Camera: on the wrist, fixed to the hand. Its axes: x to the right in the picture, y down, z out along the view.
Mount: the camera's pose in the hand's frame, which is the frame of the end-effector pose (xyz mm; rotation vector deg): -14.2 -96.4 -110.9 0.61 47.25 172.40
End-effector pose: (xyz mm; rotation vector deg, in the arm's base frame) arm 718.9 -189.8 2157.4 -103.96 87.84 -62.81
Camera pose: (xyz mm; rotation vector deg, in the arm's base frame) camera 678.6 -142.2 2291.2 101.05 112.45 10.49
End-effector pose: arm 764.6 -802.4 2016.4 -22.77 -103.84 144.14
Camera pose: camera 789.0 -669.8 2076.6 101.76 -15.94 2.02
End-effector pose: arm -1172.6 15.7 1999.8 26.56 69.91 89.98
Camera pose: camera -1207.4 -54.8 1874.8 -40.12 5.09 -69.85
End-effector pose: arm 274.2 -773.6 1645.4 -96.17 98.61 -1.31
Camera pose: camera 301.2 -826.5 1780.5 -104.74 -119.46 -28.30
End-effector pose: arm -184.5 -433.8 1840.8 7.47 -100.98 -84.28
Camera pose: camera -144.0 -542.1 1748.9 -64.85 6.08 50.54
